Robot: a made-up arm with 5 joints.
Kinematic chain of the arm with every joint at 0, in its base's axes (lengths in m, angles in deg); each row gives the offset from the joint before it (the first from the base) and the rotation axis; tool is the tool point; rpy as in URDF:
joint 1: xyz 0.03 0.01 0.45 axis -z
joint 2: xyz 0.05 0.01 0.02 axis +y
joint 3: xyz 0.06 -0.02 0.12 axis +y
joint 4: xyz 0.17 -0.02 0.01 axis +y
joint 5: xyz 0.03 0 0.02 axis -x
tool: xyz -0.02 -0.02 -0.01 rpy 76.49 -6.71 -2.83
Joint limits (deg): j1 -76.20..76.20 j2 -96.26..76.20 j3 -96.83..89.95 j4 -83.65..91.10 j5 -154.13..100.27
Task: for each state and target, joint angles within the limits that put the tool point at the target. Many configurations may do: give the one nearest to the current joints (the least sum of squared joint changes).
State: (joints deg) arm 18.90 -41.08 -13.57 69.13 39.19
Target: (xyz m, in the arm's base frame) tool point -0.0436 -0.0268 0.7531
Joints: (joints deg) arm 12.85 -75.01 -16.41 69.62 32.41
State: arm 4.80 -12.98 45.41 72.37 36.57
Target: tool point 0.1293 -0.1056 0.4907
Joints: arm 29.41 -56.65 87.91 83.80 15.56
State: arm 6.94 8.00 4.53 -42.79 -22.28
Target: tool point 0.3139 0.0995 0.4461
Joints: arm -25.96 24.61 19.07 -42.27 -25.27
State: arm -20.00 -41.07 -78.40 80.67 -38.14
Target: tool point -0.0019 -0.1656 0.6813
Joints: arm -65.20 -64.31 -78.51 74.95 -22.31
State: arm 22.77 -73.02 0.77 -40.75 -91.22
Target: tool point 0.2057 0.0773 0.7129
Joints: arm -26.74 -28.30 -3.96 -38.17 -93.06
